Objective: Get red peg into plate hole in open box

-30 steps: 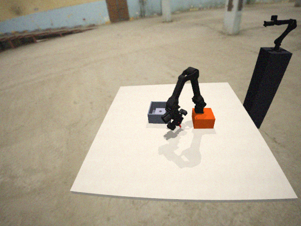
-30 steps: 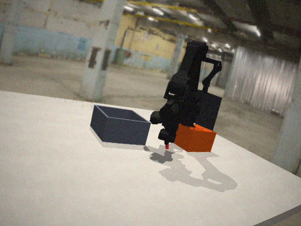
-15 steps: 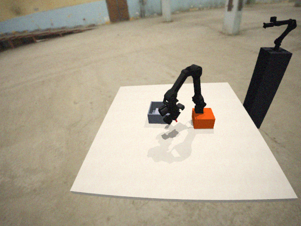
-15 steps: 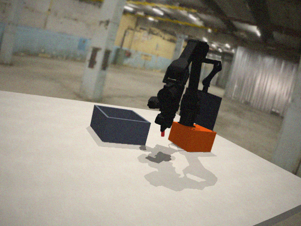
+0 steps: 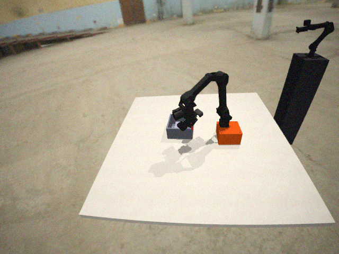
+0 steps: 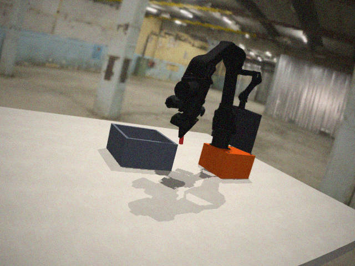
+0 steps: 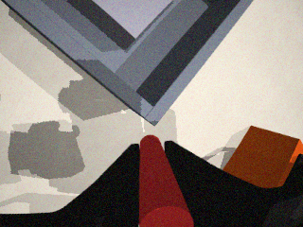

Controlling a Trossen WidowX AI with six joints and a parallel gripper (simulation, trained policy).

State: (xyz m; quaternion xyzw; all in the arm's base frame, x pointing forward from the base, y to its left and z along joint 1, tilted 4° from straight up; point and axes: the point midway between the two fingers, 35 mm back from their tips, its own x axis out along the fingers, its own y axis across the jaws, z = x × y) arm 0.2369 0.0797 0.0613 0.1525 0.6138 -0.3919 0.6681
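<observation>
Now: gripper tip 20 mm below the red peg. Round my gripper tip: plate (110 mm to the right, 90 mm ahead, 80 mm below); then grey box (110 mm to the right, 100 mm below, 90 mm ahead).
</observation>
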